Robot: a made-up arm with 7 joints.
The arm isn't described. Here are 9 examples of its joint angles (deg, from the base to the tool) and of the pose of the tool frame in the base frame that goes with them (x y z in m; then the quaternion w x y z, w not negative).
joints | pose
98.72 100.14 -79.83 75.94 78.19 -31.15 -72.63 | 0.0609 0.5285 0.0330 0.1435 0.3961 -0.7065 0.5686
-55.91 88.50 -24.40 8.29 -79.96 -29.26 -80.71 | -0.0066 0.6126 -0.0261 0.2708 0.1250 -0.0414 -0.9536
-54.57 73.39 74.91 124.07 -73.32 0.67 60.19 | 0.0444 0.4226 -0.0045 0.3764 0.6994 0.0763 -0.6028
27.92 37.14 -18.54 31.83 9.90 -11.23 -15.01 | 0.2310 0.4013 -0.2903 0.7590 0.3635 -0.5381 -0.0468
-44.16 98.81 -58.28 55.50 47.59 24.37 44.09 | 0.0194 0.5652 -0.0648 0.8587 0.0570 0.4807 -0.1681
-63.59 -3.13 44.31 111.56 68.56 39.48 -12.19 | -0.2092 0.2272 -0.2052 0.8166 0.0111 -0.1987 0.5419
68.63 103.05 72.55 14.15 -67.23 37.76 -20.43 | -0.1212 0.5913 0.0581 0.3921 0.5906 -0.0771 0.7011
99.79 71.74 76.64 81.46 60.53 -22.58 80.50 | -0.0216 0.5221 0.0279 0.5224 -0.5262 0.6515 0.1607
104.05 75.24 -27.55 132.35 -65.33 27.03 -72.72 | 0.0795 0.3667 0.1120 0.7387 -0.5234 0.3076 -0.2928
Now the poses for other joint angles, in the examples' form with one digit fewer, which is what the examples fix.
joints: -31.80 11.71 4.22 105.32 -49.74 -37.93 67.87
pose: -0.036 0.222 -0.307 0.493 -0.131 -0.314 -0.800
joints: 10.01 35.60 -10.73 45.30 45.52 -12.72 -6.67
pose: 0.155 0.384 -0.330 0.789 0.146 -0.566 0.190
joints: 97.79 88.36 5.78 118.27 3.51 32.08 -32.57
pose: -0.021 0.414 0.118 0.238 -0.630 0.678 -0.295
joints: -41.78 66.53 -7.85 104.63 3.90 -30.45 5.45
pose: 0.009 0.413 -0.185 0.613 -0.078 -0.563 -0.548
